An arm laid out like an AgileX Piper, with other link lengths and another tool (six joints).
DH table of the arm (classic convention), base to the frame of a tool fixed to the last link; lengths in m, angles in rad. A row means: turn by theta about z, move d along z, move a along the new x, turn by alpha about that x. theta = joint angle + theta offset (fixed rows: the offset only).
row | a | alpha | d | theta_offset
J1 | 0 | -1.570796 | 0.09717 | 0
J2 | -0.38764 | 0 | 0 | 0.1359
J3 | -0.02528 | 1.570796 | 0 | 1.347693
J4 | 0 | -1.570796 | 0.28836 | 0
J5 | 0 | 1.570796 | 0 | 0
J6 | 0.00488 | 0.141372 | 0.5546 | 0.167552
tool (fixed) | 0 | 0 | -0.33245 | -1.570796
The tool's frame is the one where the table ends.
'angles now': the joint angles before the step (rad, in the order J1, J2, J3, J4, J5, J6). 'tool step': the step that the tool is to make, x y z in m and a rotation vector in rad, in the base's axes. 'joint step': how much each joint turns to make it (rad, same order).
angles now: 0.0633, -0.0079, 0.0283, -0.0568, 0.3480, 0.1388
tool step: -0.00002, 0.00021, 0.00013, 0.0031, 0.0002, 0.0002
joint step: 0.0001, 0.0000, 0.0000, 0.0029, 0.0000, 0.0002
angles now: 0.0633, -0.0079, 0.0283, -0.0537, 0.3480, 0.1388
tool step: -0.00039, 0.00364, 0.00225, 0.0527, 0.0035, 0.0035
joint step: 0.0000, 0.0000, 0.0002, 0.0529, 0.0000, 0.0001
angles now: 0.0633, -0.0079, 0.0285, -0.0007, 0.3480, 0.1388
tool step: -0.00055, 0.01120, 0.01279, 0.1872, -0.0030, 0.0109
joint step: 0.0000, 0.0000, 0.0005, 0.1869, -0.0154, 0.0001
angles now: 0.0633, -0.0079, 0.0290, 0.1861, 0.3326, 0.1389
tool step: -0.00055, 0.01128, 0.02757, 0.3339, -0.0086, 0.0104
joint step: -0.0001, 0.0000, 0.0005, 0.3317, -0.0322, 0.0010
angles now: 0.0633, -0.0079, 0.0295, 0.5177, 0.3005, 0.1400
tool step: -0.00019, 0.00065, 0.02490, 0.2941, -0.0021, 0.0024
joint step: -0.0001, 0.0000, 0.0002, 0.2918, -0.0267, 0.0012
